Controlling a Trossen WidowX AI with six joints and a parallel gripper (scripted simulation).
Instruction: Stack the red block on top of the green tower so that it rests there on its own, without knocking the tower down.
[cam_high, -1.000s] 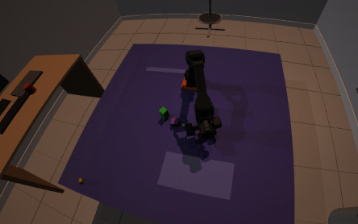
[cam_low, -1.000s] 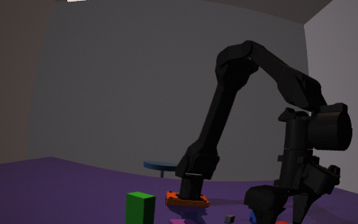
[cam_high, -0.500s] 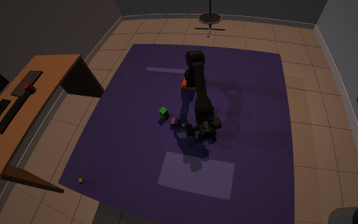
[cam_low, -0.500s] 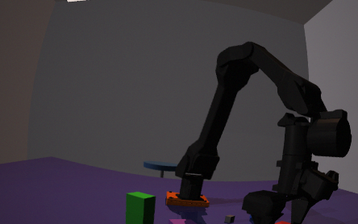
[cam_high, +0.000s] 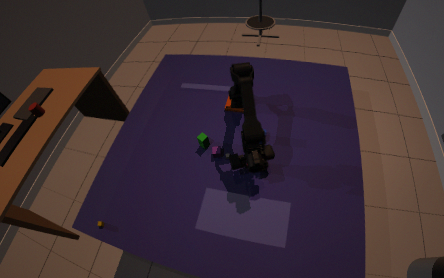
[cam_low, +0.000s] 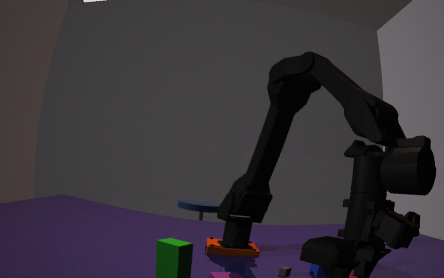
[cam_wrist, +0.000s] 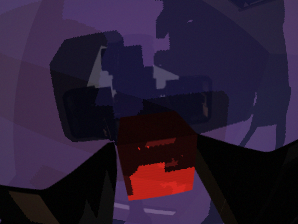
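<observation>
The magenta block lies 6 cm behind my gripper tip, 16 cm to the right of it and 1 cm above it. Round my gripper tip: red block (1 cm above); blue block (15 cm behind, 4 cm to the left, 2 cm above).
</observation>
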